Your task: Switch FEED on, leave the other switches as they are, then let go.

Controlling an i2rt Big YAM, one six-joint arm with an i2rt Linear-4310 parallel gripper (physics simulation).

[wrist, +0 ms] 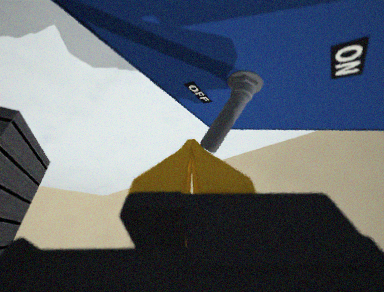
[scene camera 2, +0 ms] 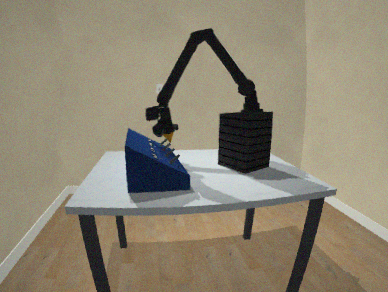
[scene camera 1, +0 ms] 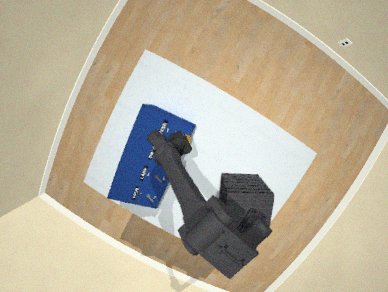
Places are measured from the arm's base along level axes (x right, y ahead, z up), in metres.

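Where they show: gripper, fingertip midpoint: point(wrist: 191, 145) point(scene camera 2: 170, 141) point(scene camera 1: 188, 136); arm's base at its link origin: point(scene camera 2: 251, 112) point(scene camera 1: 251, 222).
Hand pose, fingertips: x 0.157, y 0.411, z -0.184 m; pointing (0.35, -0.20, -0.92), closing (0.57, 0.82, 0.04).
Things, the pixels of their centre, and the offset from my fingertips. Level surfaces: height alone.
- blue switch box at the middle of its body: point(scene camera 2: 150, 159) point(scene camera 1: 149, 158) dx -0.205, dy +0.114, dz -0.045 m
- FEED label at the middle of its body: point(scene camera 1: 162, 128) dx -0.025, dy +0.120, dz +0.017 m
- FEED lever at the middle of its body: point(wrist: 225, 119) dx -0.018, dy +0.039, dz +0.004 m
- LAMP lever at the middle of its body: point(scene camera 1: 159, 179) dx -0.257, dy +0.019, dz +0.003 m
- VALVE lever at the middle of its body: point(scene camera 1: 150, 199) dx -0.377, dy +0.010, dz +0.003 m
- DRIVE label at the middle of its body: point(scene camera 1: 152, 151) dx -0.144, dy +0.110, dz +0.017 m
- white table at its surface level: dz -0.111 m
The blue switch box point(scene camera 1: 131, 150) point(scene camera 2: 150, 172) point(wrist: 295, 95) has a sloped face with a row of grey levers. The FEED label point(scene camera 1: 163, 128) is at its far end in scene camera 1. The FEED lever point(wrist: 227, 117) leans to the OFF side in the wrist view, away from the ON label point(wrist: 349, 58); the arm hides it in scene camera 1. My gripper point(scene camera 1: 188, 138) point(scene camera 2: 169, 140) point(wrist: 191, 145) is shut and empty, its yellow fingertips right beside the lever's free end on the OFF side. Whether they touch is unclear.
The LAMP lever point(scene camera 1: 159, 178) and the VALVE lever point(scene camera 1: 151, 198) stand farther along the box; the DRIVE label point(scene camera 1: 151, 153) is partly hidden by the arm. The black ridged arm base point(scene camera 1: 247, 190) point(scene camera 2: 245, 142) point(wrist: 20, 175) stands on the white table point(scene camera 1: 250, 145) point(scene camera 2: 100, 200).
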